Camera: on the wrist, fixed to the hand. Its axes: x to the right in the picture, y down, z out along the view.
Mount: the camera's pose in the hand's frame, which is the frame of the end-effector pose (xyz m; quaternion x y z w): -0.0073 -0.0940 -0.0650 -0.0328 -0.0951 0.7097 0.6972
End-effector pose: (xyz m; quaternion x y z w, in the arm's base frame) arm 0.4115 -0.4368 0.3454 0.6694 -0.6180 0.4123 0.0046
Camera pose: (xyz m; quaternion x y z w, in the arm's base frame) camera 0.4549 -0.3751 0.4316 -0.0672 0.9199 -0.2068 0.3262
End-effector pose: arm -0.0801 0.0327 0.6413 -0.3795 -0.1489 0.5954 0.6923
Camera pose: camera 0.0277 0.0030 0.6658 -0.3364 0.0802 0.9377 0.0335
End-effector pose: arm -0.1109 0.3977 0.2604 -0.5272 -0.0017 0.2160 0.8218
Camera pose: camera -0.0693 0.3058 0.3147 -0.3752 0.2878 0.7840 0.4022
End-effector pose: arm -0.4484 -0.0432 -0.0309 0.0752 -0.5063 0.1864 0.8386
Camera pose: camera -0.3615 -0.1109 -0.0624 -0.3167 -0.4923 0.7014 0.4067
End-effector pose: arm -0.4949 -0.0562 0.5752 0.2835 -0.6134 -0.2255 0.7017
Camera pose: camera -0.4287 -0.1128 0.5008 -0.2822 -0.6883 0.2937 0.6003
